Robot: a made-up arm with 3 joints. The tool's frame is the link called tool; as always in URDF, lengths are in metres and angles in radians. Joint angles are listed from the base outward. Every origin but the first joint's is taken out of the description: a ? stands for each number. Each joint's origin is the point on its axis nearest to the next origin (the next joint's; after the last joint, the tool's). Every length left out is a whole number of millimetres.
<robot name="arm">
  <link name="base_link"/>
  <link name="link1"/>
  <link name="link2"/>
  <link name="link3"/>
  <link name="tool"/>
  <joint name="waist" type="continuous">
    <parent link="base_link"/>
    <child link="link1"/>
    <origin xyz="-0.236 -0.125 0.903" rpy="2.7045 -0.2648 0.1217"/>
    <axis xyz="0 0 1"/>
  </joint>
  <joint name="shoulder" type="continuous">
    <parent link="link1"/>
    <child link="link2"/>
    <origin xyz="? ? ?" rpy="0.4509 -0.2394 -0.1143"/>
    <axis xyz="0 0 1"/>
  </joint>
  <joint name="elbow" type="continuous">
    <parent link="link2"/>
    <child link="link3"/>
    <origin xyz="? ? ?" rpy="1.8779 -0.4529 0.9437"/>
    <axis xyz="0 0 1"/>
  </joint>
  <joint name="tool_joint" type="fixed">
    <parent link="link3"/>
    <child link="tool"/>
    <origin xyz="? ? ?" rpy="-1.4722 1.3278 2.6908"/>
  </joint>
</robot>
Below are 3 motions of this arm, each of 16 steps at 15 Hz.
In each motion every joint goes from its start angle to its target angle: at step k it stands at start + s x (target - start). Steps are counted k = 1, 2, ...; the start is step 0. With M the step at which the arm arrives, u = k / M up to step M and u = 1 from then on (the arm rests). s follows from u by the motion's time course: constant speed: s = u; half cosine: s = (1 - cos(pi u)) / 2; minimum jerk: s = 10 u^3 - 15 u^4 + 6 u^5.
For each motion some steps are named. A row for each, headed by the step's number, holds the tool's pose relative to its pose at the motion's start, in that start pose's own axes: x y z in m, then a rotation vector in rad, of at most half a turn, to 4 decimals.
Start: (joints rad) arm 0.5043 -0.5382 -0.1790
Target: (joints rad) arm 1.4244 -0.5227 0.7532
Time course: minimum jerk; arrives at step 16
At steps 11, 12, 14, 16:
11: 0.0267 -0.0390 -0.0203 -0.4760 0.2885 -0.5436
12: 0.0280 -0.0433 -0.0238 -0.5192 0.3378 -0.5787
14: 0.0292 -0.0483 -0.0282 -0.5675 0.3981 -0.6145
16: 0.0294 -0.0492 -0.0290 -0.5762 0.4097 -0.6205

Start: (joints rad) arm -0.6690 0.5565 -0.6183
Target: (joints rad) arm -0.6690 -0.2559 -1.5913
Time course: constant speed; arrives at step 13
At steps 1, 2, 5, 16:
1: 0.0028 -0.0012 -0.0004 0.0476 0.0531 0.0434
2: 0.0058 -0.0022 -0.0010 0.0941 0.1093 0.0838
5: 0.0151 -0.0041 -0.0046 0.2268 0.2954 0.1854
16: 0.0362 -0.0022 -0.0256 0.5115 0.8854 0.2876

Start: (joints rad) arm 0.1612 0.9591 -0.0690
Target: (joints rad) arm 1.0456 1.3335 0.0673
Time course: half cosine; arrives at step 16
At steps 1, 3, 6, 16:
1: 0.0004 0.0003 -0.0001 -0.0020 0.0002 -0.0117
3: 0.0036 0.0022 -0.0007 -0.0177 0.0014 -0.1027
6: 0.0137 0.0068 -0.0027 -0.0677 0.0055 -0.3759
16: 0.0484 0.0093 -0.0110 -0.2420 0.0249 -1.2159

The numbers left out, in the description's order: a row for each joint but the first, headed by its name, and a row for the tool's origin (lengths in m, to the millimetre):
shoulder: -0.01 0.07 0
elbow: -0.013 -0.007 0
tool: -0.022 -0.035 0

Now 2 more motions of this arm.
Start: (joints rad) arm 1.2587 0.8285 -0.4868
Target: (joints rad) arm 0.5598 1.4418 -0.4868
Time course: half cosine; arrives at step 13
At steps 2, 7, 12, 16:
2: -0.0027 -0.0018 0.0004 0.0161 -0.0048 0.0097
7: -0.0227 -0.0218 0.0041 0.1672 -0.0209 0.0858
12: -0.0327 -0.0435 0.0068 0.2996 0.0038 0.1363
16: -0.0329 -0.0443 0.0068 0.3040 0.0053 0.1378

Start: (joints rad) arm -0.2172 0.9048 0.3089
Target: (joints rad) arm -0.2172 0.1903 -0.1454
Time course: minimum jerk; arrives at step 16
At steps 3, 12, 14, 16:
3: 0.0002 -0.0002 0.0002 0.0148 -0.0040 0.0324
12: 0.0081 0.0001 0.0019 0.2325 0.0378 0.6112
14: 0.0092 0.0008 0.0020 0.2491 0.0538 0.6713
16: 0.0094 0.0010 0.0020 0.2520 0.0570 0.6823

